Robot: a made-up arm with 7 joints. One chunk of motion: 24 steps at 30 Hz.
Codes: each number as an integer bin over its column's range. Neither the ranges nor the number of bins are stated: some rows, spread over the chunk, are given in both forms.
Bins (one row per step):
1: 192 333 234 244 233 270
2: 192 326 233 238 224 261
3: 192 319 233 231 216 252
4: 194 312 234 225 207 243
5: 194 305 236 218 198 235
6: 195 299 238 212 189 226
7: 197 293 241 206 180 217
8: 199 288 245 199 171 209
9: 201 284 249 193 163 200
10: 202 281 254 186 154 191
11: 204 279 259 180 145 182
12: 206 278 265 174 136 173
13: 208 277 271 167 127 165
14: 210 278 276 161 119 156
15: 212 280 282 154 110 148
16: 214 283 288 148 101 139
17: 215 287 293 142 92 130
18: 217 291 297 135 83 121
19: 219 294 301 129 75 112
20: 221 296 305 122 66 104
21: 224 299 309 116 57 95
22: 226 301 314 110 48 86
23: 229 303 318 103 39 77
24: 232 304 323 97 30 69
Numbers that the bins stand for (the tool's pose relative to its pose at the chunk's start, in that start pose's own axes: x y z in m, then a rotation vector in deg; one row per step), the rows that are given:
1: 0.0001 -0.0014 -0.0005 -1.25 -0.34 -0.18
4: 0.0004 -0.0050 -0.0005 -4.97 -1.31 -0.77
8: 0.0012 -0.0093 0.0023 -10.06 -2.65 -1.50
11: 0.0019 -0.0109 0.0059 -13.77 -3.61 -2.08
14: 0.0029 -0.0110 0.0102 -17.49 -4.58 -2.65
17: 0.0037 -0.0095 0.0145 -21.21 -5.59 -3.21
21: 0.0051 -0.0073 0.0186 -26.30 -6.89 -3.97
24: 0.0063 -0.0065 0.0222 -30.02 -7.89 -4.53
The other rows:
2: 0.0001 -0.0026 -0.0007 -2.42 -0.67 -0.38
3: 0.0001 -0.0038 -0.0007 -3.79 -0.97 -0.57
5: 0.0004 -0.0063 0.0000 -6.34 -1.64 -0.94
6: 0.0005 -0.0073 0.0005 -7.51 -1.98 -1.13
7: 0.0008 -0.0084 0.0013 -8.68 -2.31 -1.33
9: 0.0015 -0.0100 0.0033 -11.23 -2.94 -1.70
10: 0.0016 -0.0105 0.0046 -12.60 -3.28 -1.89
12: 0.0023 -0.0110 0.0074 -14.95 -3.95 -2.28
13: 0.0026 -0.0112 0.0089 -16.32 -4.28 -2.45
15: 0.0032 -0.0107 0.0117 -18.86 -4.92 -2.82
16: 0.0035 -0.0102 0.0133 -20.04 -5.25 -3.01
18: 0.0040 -0.0087 0.0156 -22.58 -5.92 -3.40
19: 0.0043 -0.0082 0.0166 -23.76 -6.22 -3.60
20: 0.0046 -0.0079 0.0176 -25.13 -6.55 -3.77
22: 0.0054 -0.0070 0.0199 -27.48 -7.22 -4.16
23: 0.0059 -0.0066 0.0209 -28.85 -7.56 -4.35

